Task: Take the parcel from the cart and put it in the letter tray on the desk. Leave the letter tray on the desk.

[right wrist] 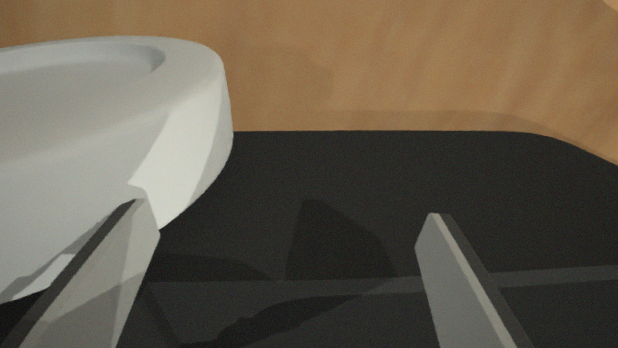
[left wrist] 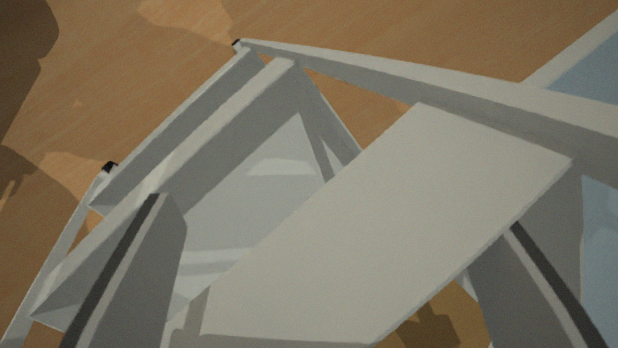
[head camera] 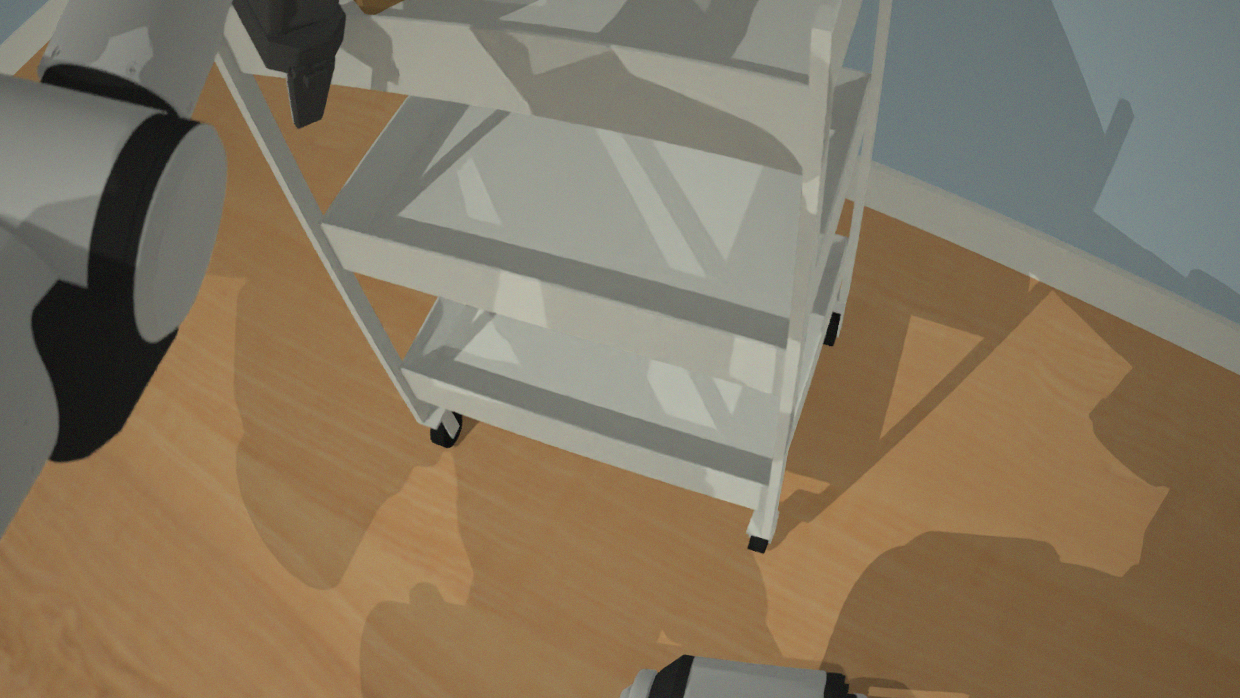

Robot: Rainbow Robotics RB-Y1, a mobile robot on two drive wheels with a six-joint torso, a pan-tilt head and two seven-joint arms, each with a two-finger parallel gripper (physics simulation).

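Frame: origin at the robot's base, x ahead, y right, z down, level; metres.
Seen in the pictures: left gripper, between the fingertips: (left wrist: pixel 316 204) (head camera: pixel 278 68); right gripper, between the fingertips: (right wrist: pixel 288 224).
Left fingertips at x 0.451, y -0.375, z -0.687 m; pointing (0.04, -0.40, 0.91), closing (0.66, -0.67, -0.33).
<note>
A point is followed by its place in that frame.
The white cart (head camera: pixel 416 270) {x 0.459, y -0.339, z -0.432 m} (left wrist: pixel 310 225) {x 0.464, y -0.364, z -0.676 m} stands in front of me with three tiers. Part of the brown parcel (head camera: pixel 377 4) {x 0.540, y -0.337, z -0.672 m} (left wrist: pixel 465 310) {x 0.563, y -0.373, z -0.701 m} shows at the top edge of the head view and low in the left wrist view, behind the cart's top tray wall. My left gripper (head camera: pixel 310 108) (left wrist: pixel 316 204) {x 0.451, y -0.375, z -0.687 m} is open and empty. Its fingers stand at the top tray, with the pale wall running between them in the left wrist view. My right gripper (right wrist: pixel 288 224) {x -0.132, y 0.250, z -0.162 m} is open and empty over a black surface. The letter tray and the desk do not show.
A blue wall (head camera: pixel 989 95) {x 0.917, y 0.219, z -0.295 m} with a pale baseboard (head camera: pixel 954 203) {x 0.907, y 0.207, z -0.085 m} stands behind the cart at the right. The wooden floor (head camera: pixel 555 537) {x 0.379, y -0.264, z -0.001 m} bears several shadows. A thick white rounded body (right wrist: pixel 185 145) {x -0.092, y 0.271, z -0.139 m} lies beside the right gripper's left-hand finger, above the black surface (right wrist: pixel 350 175) {x -0.167, y 0.226, z -0.098 m}.
</note>
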